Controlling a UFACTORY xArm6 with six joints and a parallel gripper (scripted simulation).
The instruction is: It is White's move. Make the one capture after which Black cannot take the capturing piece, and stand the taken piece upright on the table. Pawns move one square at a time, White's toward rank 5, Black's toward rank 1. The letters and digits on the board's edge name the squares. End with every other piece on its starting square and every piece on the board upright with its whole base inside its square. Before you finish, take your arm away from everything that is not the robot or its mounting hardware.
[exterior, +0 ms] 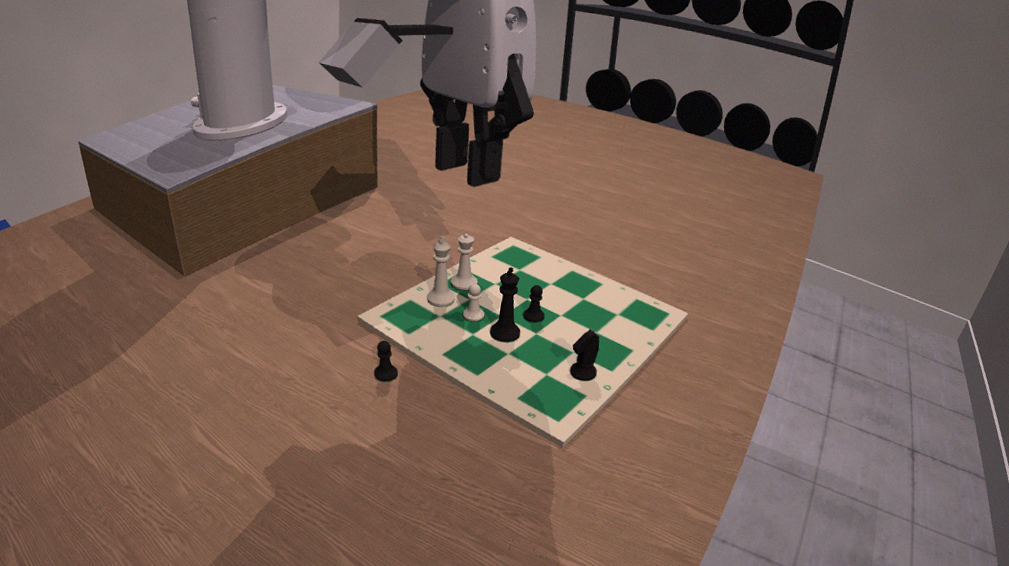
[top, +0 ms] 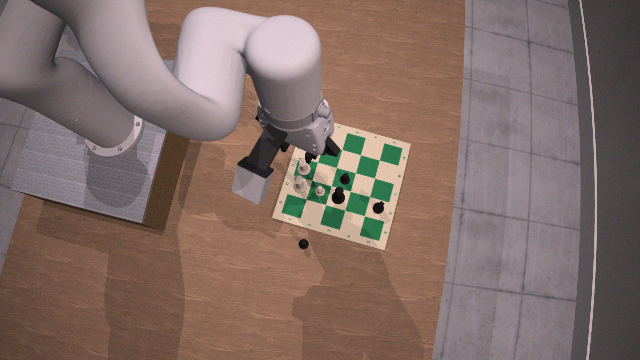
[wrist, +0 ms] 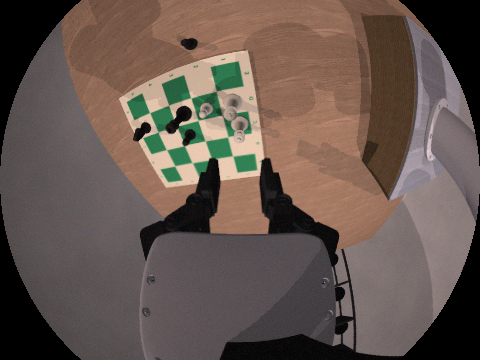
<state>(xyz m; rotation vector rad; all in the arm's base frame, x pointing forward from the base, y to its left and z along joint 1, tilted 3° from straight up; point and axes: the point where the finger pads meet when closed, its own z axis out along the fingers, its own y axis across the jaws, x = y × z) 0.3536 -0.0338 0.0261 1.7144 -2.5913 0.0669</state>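
Right now the white king is 30 mm to the right of my hand and 100 mm below it. From my hand the other things lie so: white pawn (30 mm ahead, 40 mm to the right, 120 mm below); cream chessboard (80 mm ahead, 20 mm to the right, 130 mm below); tall black piece (70 mm ahead, 50 mm to the right, 100 mm below).
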